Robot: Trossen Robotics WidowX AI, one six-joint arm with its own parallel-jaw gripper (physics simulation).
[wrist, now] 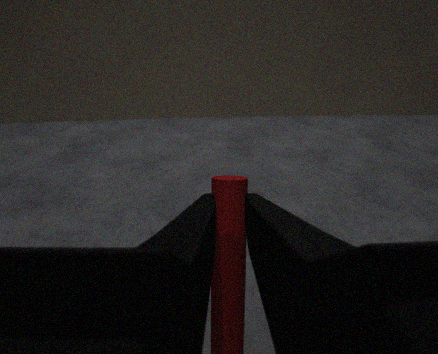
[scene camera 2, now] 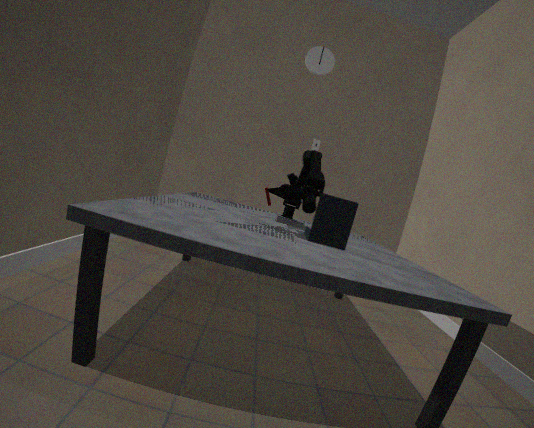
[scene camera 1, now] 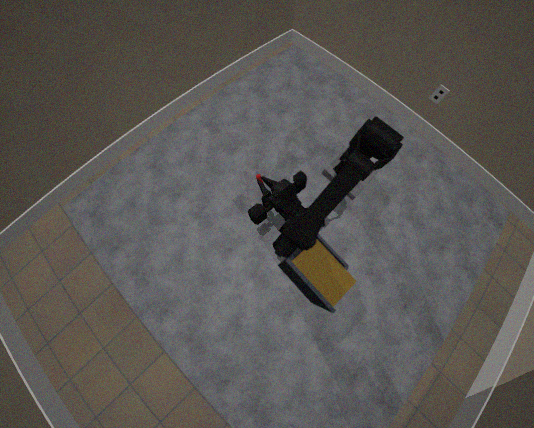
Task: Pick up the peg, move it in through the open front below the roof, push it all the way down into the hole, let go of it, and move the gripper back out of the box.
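Places are measured from the arm's base along level axes (x left, y down, z back), in centimetres.
Pixels of known places: gripper, fingertip midpoint: (wrist: 229,204) (scene camera 2: 267,189) (scene camera 1: 259,178); arm's base, origin of the base link: (scene camera 2: 286,217).
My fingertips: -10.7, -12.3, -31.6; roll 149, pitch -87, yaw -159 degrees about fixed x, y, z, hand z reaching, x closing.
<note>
For each thing: its top centre in the pictures, then the offset to it from my fingertips, as dx, dy, dz. "pt": a spot on its surface instead. Level surfaces: height alone.
- red peg, middle of its top: (wrist: 233,198) (scene camera 1: 262,179) (scene camera 2: 270,188) +1.1, -1.1, +0.1
- box, middle of its top: (scene camera 1: 333,261) (scene camera 2: 335,197) +29.9, -4.6, +0.1
- yellow roof, surface spot: (scene camera 1: 325,274) pt +30.8, -4.6, -3.5
- grey table, its level: dy +15.6
The red peg (scene camera 1: 258,176) (scene camera 2: 268,197) (wrist: 229,260) is held nearly upright in the air above the table. My gripper (scene camera 1: 259,179) (scene camera 2: 269,189) (wrist: 229,204) is shut on it near its upper end, with a fingertip on each side in the wrist view. The box (scene camera 1: 306,288) (scene camera 2: 333,222) has dark blue-grey walls and a yellow roof (scene camera 1: 325,274). It stands apart from the peg, at the lower right of the arm in scene camera 1. The fingers point away from it there. The box's open front and the hole are hidden.
The black arm (scene camera 1: 332,197) (scene camera 2: 312,172) reaches from its base at the upper right in scene camera 1, and its elbow or wrist part overlaps the near end of the box in that view. The grey table (scene camera 1: 200,280) (scene camera 2: 200,230) lies below, its edges showing in scene camera 2.
</note>
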